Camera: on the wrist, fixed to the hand. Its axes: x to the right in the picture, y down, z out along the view.
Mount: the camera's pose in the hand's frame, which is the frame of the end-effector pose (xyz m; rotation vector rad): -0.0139 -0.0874 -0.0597 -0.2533 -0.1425 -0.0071
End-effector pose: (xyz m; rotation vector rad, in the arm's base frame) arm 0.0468 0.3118 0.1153 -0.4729 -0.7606 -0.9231
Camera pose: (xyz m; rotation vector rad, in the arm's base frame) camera -0.0098 0.2334 0.0701 -0.7652 -0.7777 -1.0052
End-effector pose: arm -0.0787 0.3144 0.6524 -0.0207 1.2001 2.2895
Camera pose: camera -0.0393 0.3017 0.5540 0.0439 0.8330 2.3786
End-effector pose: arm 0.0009 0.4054 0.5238 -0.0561 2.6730 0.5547
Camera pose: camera 0.0012 0.3011 0.5468 -0.0942 2.4508 0.8589
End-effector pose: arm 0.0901 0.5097 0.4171 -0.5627 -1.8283 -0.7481
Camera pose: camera 0.0740 0.4056 0.4000 -0.7912 -1.8785 -0.9736
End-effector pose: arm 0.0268 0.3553 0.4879 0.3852 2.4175 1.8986
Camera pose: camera 0.0145 0.2764 0.4170 0.4773 2.0562 2.0631
